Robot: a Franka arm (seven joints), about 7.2 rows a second.
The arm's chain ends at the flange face. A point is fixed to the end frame.
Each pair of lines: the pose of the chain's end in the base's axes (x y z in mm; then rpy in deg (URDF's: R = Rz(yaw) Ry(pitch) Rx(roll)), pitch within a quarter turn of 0, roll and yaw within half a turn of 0), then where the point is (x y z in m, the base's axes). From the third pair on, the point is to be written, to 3 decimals.
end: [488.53, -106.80, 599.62, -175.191, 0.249, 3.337]
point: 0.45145 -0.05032 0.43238
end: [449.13, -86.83, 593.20, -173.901, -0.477, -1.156]
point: 0.41878 -0.02391 0.42691
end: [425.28, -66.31, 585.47, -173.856, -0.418, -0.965]
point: 0.395 -0.003 0.419
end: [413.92, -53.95, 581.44, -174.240, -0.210, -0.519]
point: 0.382 0.008 0.415
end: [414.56, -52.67, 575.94, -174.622, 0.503, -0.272]
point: 0.380 0.008 0.409
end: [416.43, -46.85, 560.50, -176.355, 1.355, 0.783]
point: 0.379 0.008 0.393
